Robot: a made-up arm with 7 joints.
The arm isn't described. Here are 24 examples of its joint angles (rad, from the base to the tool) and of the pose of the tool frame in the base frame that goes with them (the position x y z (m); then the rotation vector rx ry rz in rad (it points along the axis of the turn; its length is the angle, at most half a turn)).
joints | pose
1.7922 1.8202 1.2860 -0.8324 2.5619 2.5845 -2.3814 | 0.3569 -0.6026 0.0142 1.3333 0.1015 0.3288
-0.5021 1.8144 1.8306 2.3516 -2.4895 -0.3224 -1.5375 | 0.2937 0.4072 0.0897 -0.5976 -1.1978 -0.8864
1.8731 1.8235 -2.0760 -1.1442 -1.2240 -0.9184 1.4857 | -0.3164 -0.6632 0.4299 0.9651 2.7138 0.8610
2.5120 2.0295 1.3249 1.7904 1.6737 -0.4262 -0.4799 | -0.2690 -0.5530 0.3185 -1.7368 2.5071 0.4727
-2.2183 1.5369 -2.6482 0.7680 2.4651 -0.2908 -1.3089 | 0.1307 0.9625 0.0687 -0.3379 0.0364 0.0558
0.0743 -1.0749 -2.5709 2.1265 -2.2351 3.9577 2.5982 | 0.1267 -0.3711 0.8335 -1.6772 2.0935 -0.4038
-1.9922 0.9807 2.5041 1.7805 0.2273 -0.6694 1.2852 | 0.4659 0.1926 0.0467 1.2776 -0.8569 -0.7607
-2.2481 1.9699 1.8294 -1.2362 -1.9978 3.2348 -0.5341 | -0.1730 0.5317 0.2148 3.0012 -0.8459 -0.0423
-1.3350 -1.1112 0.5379 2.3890 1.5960 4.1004 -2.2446 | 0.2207 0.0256 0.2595 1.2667 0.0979 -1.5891
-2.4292 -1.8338 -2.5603 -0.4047 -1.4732 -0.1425 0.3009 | -0.5070 -0.6353 -0.1930 0.1733 0.9174 -1.4623
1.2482 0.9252 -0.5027 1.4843 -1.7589 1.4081 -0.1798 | 0.1061 -0.1008 1.1981 0.7503 0.6327 2.0618
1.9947 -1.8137 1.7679 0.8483 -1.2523 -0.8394 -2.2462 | -0.6667 0.6102 0.1527 2.2308 -1.1208 1.3109
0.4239 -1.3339 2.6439 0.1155 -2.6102 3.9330 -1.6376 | 0.8027 0.1092 0.5290 -0.6253 -1.1576 1.7371
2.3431 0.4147 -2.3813 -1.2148 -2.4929 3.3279 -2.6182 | -0.2019 0.0913 0.8803 -1.0892 -0.1697 -2.2258
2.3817 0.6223 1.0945 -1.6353 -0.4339 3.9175 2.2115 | 0.5027 0.1395 0.5821 -1.8112 -1.5546 1.3755
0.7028 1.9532 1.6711 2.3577 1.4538 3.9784 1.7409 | -0.0414 0.1742 0.2210 0.9578 -0.5754 0.2410
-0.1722 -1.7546 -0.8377 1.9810 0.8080 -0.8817 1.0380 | -0.1663 -0.3752 -0.0115 -0.5161 -1.6778 -2.2613
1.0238 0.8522 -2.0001 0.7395 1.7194 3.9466 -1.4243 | 0.1645 -0.6255 0.7771 -0.4274 -2.4384 -0.5479
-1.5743 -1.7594 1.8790 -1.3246 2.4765 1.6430 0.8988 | -0.5254 -0.6345 0.1873 1.5240 -1.3632 -0.7637
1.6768 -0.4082 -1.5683 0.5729 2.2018 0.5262 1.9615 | 0.4872 0.4912 1.1214 -1.1736 0.5430 1.2347
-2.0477 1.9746 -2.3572 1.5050 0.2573 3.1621 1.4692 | -0.1518 0.3414 -0.0916 -1.6463 1.2777 -0.1158
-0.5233 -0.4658 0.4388 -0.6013 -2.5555 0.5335 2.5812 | -0.0299 -0.0240 1.3642 -1.5478 -0.9469 2.4084
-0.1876 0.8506 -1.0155 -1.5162 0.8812 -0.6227 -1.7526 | -0.4803 0.5952 0.5206 0.2251 0.1631 -0.0013
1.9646 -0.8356 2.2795 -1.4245 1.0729 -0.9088 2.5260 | 0.2717 0.7950 0.5690 0.1551 0.8939 -2.8706
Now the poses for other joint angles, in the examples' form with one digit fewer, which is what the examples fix.
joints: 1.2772 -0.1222 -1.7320 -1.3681 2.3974 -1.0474 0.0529
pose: -0.323 0.516 0.766 0.985 1.954 0.397
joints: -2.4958 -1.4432 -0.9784 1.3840 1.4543 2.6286 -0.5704
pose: -0.562 0.135 0.201 -0.200 -1.114 -1.075
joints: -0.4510 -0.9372 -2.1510 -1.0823 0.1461 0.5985 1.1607
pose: 0.795 0.161 0.516 1.207 0.317 1.587
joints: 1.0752 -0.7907 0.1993 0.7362 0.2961 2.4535 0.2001
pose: 0.427 0.572 0.714 -0.824 0.068 -1.484
